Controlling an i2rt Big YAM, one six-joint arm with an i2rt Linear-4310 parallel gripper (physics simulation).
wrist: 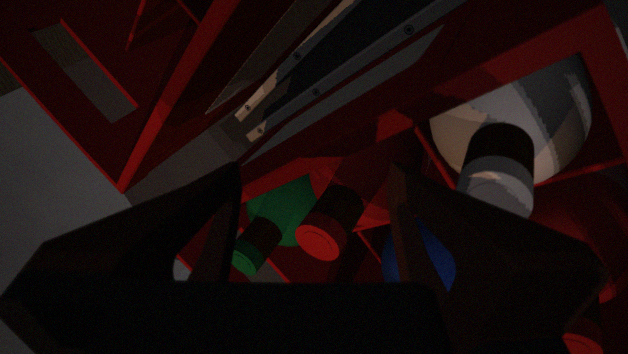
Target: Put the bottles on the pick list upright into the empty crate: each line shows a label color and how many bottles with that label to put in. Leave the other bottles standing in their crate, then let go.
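Frame: origin at the arm's base, x ahead, y left, z up, level; metres.
Seen in the pictures: gripper, between the fingertips: (314, 175).
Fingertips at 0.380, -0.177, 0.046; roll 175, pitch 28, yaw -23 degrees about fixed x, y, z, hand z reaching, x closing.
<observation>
Offsets run from my fingertips to a thing's top centre, as dx, dy, dz. "spot": to the spot under its first point.
My gripper (314, 175) is half open, with nothing held between its fingers. It is over the crate with bottles @[-0.010, -0.093, +0.000] (520, 52). Beyond the gap between the fingers, a red-capped bottle @[spot: -0.025, -0.050, -0.012] (318, 242) stands in that crate. A green bottle @[-0.104, -0.081, -0.012] (286, 210) with a green cap is beside it, near the left finger. A blue bottle @[+0.002, -0.135, -0.012] (437, 257) is partly hidden by the right finger. A white bottle @[+0.059, -0.021, -0.012] (517, 107) with a dark neck and pale cap is at the right. Another red cap @[spot: +0.092, -0.097, -0.012] (582, 343) shows at the lower right. Part of the other red crate @[spot: -0.068, +0.039, +0.000] (162, 107) shows at the upper left; no bottles show in it.
Thin red dividers @[+0.017, -0.037, -0.081] (434, 156) separate the compartments. Pale rails with screws @[-0.043, +0.001, -0.145] (362, 65) lie in the narrow gap between the two crates. A plain grey-white surface (45, 145) is at the left. No readable pick list shows. The picture is dark.
</observation>
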